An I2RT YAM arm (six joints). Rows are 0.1 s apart.
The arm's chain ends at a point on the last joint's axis. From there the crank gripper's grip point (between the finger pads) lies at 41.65 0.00 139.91 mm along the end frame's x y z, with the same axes.
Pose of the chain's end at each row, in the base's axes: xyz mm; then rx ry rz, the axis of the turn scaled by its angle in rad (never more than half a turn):
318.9 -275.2 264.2 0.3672 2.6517 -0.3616
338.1 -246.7 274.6 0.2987 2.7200 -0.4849
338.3 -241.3 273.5 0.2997 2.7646 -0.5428
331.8 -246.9 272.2 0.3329 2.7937 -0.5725
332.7 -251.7 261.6 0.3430 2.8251 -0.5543
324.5 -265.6 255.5 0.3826 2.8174 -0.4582
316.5 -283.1 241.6 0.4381 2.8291 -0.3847
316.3 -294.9 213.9 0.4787 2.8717 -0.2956
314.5 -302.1 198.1 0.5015 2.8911 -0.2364
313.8 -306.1 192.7 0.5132 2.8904 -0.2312
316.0 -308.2 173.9 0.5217 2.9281 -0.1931
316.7 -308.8 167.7 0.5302 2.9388 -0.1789
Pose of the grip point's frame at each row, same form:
336.4 -310.1 123.5 0.3672 2.6517 -0.3616
343.6 -292.4 136.1 0.2987 2.7200 -0.4849
335.4 -290.9 136.2 0.2997 2.7646 -0.5428
322.8 -297.5 135.6 0.3329 2.7937 -0.5725
319.9 -299.5 124.3 0.3430 2.8251 -0.5543
315.3 -304.3 115.0 0.3826 2.8174 -0.4582
306.8 -313.5 99.2 0.4381 2.8291 -0.3847
302.6 -314.9 69.9 0.4787 2.8717 -0.2956
299.3 -315.5 53.5 0.5015 2.8911 -0.2364
298.5 -318.8 48.1 0.5132 2.8904 -0.2312
296.3 -316.0 29.5 0.5217 2.9281 -0.1931
295.7 -314.8 23.4 0.5302 2.9388 -0.1789

